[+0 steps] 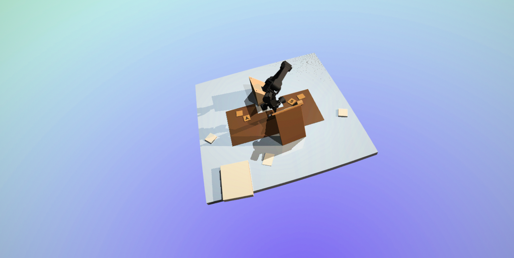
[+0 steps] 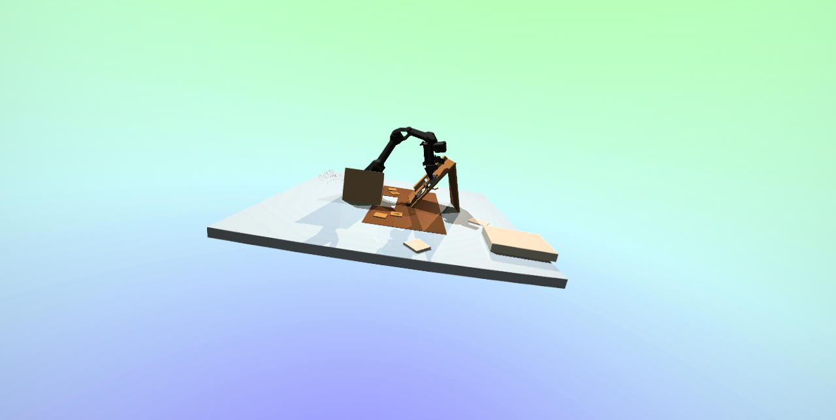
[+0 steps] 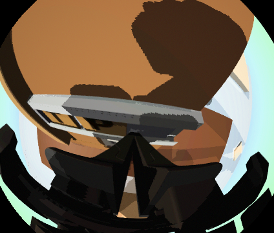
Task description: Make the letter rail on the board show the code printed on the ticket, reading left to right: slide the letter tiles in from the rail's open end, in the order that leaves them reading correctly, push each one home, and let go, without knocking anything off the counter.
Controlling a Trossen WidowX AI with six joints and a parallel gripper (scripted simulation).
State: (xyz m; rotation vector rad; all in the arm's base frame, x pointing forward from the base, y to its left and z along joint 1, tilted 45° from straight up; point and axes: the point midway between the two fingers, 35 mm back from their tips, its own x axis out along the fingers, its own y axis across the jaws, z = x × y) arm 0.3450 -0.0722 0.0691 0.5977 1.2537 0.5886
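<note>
Now: the tan letter tile 220 mm to the right of my gripper tip, 170 mm behind it and 160 mm below it. From my gripper tip the other things lie so: white ticket (80 mm below, 40 mm behind, 10 mm to the left); dark brown mat (160 mm below, 150 mm behind); cream block (420 mm to the right, 380 mm ahead, 150 mm below).
</note>
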